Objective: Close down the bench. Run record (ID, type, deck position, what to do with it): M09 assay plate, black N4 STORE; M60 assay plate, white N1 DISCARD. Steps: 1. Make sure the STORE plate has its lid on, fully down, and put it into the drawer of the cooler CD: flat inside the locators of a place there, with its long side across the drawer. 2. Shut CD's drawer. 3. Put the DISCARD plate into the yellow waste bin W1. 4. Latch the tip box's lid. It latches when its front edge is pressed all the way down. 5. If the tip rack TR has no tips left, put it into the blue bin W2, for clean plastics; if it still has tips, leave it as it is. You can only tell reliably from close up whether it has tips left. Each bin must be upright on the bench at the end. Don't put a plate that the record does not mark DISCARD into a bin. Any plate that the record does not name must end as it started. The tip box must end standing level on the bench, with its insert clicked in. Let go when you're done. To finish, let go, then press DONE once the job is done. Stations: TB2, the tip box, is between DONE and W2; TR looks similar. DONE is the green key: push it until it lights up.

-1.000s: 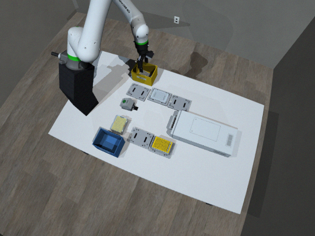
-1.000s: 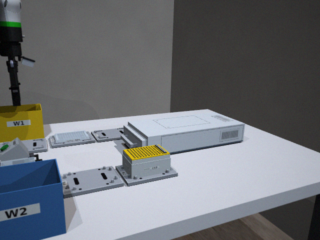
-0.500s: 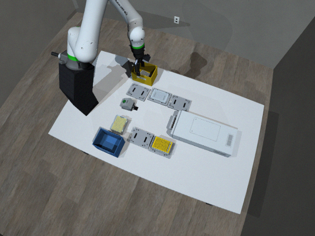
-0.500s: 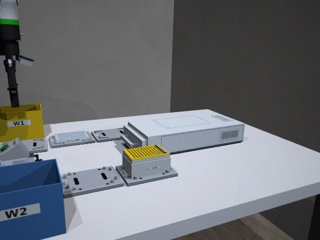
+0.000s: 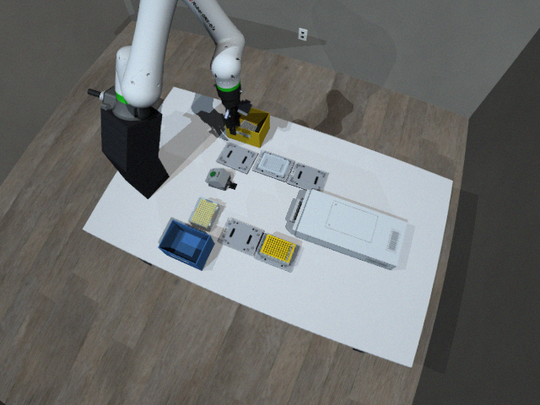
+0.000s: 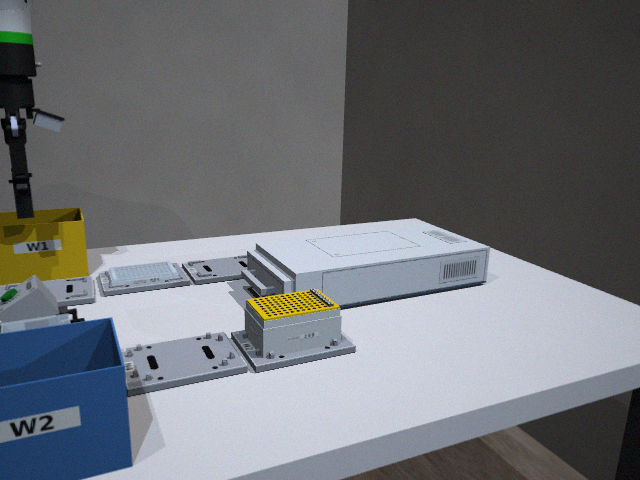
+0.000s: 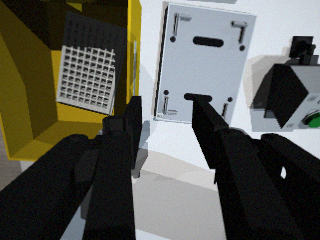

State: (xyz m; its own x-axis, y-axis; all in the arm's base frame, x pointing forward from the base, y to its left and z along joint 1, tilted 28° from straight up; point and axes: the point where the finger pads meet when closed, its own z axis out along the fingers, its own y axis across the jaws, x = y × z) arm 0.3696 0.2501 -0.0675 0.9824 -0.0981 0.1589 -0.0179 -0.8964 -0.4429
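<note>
Right now the green done key is 4 cm behind my hand, 20 cm to the right of it and 11 cm below it. The rest, counted from my hand: yellow bin W1: 2 cm ahead, 10 cm to the left, 14 cm below; then white plate: 2 cm ahead, 10 cm to the left, 17 cm below; then deck nest: 2 cm ahead, 6 cm to the right, 17 cm below.
</note>
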